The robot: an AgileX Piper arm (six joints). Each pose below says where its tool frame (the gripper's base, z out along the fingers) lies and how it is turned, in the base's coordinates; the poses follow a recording.
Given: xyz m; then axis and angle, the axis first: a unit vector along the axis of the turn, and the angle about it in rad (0 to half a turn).
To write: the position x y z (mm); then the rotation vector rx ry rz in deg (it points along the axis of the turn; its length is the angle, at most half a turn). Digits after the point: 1 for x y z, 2 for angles.
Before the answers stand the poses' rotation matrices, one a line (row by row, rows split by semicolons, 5 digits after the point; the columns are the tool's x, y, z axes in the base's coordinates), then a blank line. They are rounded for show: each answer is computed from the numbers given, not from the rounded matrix.
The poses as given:
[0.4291 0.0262 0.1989 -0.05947 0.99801 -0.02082 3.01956]
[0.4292 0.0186 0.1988 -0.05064 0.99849 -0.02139 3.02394]
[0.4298 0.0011 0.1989 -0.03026 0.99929 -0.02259 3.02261]
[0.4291 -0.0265 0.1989 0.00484 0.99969 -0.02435 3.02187]
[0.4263 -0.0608 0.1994 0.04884 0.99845 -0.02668 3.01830]
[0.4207 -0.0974 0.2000 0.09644 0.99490 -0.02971 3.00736]
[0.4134 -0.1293 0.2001 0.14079 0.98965 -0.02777 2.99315]
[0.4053 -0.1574 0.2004 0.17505 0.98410 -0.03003 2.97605]
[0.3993 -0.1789 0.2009 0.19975 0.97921 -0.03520 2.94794]
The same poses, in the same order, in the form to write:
-0.98552 -0.11573 0.12396; -0.12080 0.99209 -0.03416; -0.11902 -0.04864 -0.99170
-0.98798 -0.09827 0.11936; -0.10329 0.99398 -0.03662; -0.11505 -0.04851 -0.99218
-0.99111 -0.05758 0.11998; -0.06294 0.99716 -0.04140; -0.11726 -0.04858 -0.99191
-0.99280 0.01255 0.11917; 0.00673 0.99877 -0.04909; -0.11963 -0.04793 -0.99166
-0.98766 0.10044 0.12019; 0.09388 0.99383 -0.05908; -0.12539 -0.04707 -0.99099
-0.97249 0.19501 0.12744; 0.18706 0.97973 -0.07176; -0.13885 -0.04594 -0.98925
-0.94958 0.28124 0.13859; 0.27303 0.95904 -0.07549; -0.15414 -0.03384 -0.98747
-0.92546 0.34713 0.15173; 0.33723 0.93734 -0.08755; -0.17261 -0.02986 -0.98454
-0.90225 0.39432 0.17451; 0.38077 0.91849 -0.10673; -0.20238 -0.02985 -0.97885

[429.1 26.2 198.9 -10.29 172.66 -3.60]
[429.2 18.6 198.8 -8.77 173.00 -3.71]
[429.8 1.1 198.9 -5.24 173.06 -3.91]
[429.1 -26.5 198.9 0.84 173.09 -4.22]
[426.3 -60.8 199.4 8.45 172.67 -4.61]
[420.7 -97.4 200.0 16.62 171.43 -5.12]
[413.4 -129.3 200.1 24.14 169.72 -4.76]
[405.3 -157.4 200.4 29.85 167.80 -5.12]
[399.3 -178.9 200.9 33.74 165.39 -5.95]

